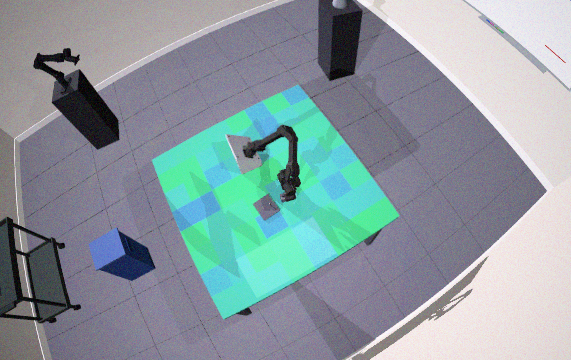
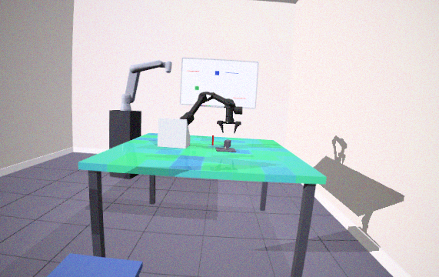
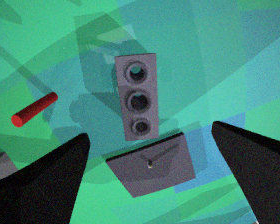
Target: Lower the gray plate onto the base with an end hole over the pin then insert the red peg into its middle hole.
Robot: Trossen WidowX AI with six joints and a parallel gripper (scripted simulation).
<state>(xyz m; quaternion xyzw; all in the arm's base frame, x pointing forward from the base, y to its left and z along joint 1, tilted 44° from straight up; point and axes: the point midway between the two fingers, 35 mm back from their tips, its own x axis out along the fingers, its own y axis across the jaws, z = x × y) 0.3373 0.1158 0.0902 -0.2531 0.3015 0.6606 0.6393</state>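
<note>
Now: gripper tip 1 cm past the gray plate and 7 cm above it. From my gripper tip the other things lie so: red peg 13 cm behind, 1 cm to the left, 7 cm below.
</note>
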